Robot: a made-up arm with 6 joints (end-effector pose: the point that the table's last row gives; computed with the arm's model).
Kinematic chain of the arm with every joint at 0, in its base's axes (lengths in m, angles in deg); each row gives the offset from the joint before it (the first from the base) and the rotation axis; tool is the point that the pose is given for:
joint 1: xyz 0 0 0.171 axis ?
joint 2: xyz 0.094 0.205 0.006 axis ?
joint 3: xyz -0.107 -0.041 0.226 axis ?
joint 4: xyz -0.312 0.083 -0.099 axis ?
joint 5: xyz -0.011 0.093 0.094 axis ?
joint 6: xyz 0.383 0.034 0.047 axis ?
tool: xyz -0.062 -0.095 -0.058
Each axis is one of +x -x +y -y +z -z.
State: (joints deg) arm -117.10 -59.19 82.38 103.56 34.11 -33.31
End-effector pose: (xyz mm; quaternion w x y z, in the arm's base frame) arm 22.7 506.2 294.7 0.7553 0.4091 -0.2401 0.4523
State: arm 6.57 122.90 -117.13 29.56 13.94 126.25
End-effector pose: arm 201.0 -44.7 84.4 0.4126 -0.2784 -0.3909 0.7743
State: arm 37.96 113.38 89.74 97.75 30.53 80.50
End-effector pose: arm 76.7 274.4 515.0 0.7158 -0.0395 -0.4448 -0.5369
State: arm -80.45 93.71 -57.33 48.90 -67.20 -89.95
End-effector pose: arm 221.8 -383.0 420.0 0.8323 -0.3493 0.2857 0.3220
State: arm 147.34 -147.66 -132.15 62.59 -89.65 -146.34
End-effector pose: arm 110.9 -599.7 157.2 0.3355 -0.4429 -0.8314 0.0065
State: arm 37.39 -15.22 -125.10 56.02 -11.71 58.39
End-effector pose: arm 49.8 113.3 68.0 0.4547 0.6971 0.2051 -0.5150
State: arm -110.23 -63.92 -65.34 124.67 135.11 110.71
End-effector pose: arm 70.1 -470.9 387.9 0.4197 0.2096 -0.7204 0.5108
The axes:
joint 1: -x
joint 2: +y
joint 3: +z
joint 4: +y
joint 5: +z
joint 6: +y

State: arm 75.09 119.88 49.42 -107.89 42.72 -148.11
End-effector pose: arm 879.4 490.2 283.6 0.3238 0.0944 -0.8997 0.2773
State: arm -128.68 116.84 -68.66 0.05 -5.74 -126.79
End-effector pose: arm 316.7 49.3 291.2 0.8068 0.4928 -0.3169 0.0760
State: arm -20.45 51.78 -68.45 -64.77 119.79 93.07
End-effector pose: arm 268.1 817.9 427.8 0.3017 -0.5846 0.6982 0.2824
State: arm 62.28 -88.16 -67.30 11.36 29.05 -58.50
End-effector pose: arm -10.4 300.4 68.5 0.3650 -0.0397 -0.9079 0.2024
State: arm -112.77 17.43 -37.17 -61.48 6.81 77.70
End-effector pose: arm -26.3 -699.3 404.5 0.5473 0.7283 0.4040 0.0826
